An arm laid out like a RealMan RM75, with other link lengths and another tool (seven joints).
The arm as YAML. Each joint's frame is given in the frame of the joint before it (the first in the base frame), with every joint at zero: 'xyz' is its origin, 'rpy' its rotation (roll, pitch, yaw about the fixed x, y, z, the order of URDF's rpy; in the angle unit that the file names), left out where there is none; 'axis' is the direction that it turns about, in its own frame. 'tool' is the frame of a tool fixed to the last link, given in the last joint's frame.
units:
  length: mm
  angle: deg
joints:
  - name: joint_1
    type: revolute
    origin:
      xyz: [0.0, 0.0, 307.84]
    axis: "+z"
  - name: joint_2
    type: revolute
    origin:
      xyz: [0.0, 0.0, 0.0]
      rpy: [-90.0, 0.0, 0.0]
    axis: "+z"
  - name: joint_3
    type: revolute
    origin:
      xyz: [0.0, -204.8, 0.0]
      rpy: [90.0, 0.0, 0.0]
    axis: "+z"
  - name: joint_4
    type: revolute
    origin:
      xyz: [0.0, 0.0, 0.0]
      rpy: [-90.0, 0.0, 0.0]
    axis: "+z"
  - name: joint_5
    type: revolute
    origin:
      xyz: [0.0, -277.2, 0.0]
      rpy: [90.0, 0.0, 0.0]
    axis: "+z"
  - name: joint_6
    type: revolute
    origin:
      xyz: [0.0, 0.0, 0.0]
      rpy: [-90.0, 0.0, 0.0]
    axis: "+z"
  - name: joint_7
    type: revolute
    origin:
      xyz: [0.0, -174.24, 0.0]
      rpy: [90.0, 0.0, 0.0]
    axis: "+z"
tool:
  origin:
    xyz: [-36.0, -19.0, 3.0]
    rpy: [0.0, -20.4, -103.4]
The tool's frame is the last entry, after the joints.
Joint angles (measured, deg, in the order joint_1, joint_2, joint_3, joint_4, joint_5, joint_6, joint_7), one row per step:
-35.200 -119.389 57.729 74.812 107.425 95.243 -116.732
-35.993 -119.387 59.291 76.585 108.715 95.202 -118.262
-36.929 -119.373 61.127 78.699 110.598 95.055 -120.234
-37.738 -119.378 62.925 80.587 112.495 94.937 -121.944
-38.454 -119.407 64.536 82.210 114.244 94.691 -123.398
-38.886 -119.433 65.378 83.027 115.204 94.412 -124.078
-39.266 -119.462 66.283 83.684 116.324 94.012 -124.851
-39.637 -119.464 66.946 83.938 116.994 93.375 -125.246
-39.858 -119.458 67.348 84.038 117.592 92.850 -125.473
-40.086 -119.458 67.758 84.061 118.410 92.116 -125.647
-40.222 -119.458 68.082 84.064 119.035 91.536 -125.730
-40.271 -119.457 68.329 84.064 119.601 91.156 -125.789
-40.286 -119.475 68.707 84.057 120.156 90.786 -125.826
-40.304 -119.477 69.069 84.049 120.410 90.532 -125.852
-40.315 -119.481 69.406 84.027 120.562 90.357 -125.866
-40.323 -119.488 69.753 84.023 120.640 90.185 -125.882
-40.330 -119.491 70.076 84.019 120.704 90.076 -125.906
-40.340 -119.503 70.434 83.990 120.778 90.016 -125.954
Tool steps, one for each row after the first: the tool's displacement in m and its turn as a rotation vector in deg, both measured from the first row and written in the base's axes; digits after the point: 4 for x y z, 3 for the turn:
0.0107 -0.0011 -0.0016 -0.352 2.056 -1.052
0.0223 -0.0023 -0.0033 -0.502 4.729 -2.008
0.0322 -0.0039 -0.0055 -0.538 7.334 -2.904
0.0408 -0.0051 -0.0075 -0.321 9.595 -3.680
0.0457 -0.0053 -0.0085 -0.003 10.742 -4.153
0.0494 -0.0051 -0.0101 0.323 11.972 -4.337
0.0527 -0.0040 -0.0117 0.771 12.631 -4.544
0.0541 -0.0027 -0.0126 1.205 13.152 -4.555
0.0549 -0.0005 -0.0135 1.861 13.794 -4.473
0.0552 0.0012 -0.0142 2.378 14.289 -4.422
0.0547 0.0024 -0.0148 2.743 14.772 -4.321
0.0543 0.0033 -0.0160 3.002 15.307 -4.292
0.0545 0.0035 -0.0173 3.083 15.622 -4.377
0.0548 0.0035 -0.0186 3.066 15.862 -4.486
0.0553 0.0033 -0.0200 3.026 16.039 -4.633
0.0558 0.0030 -0.0213 2.939 16.217 -4.771
0.0562 0.0025 -0.0230 2.762 16.430 -4.899

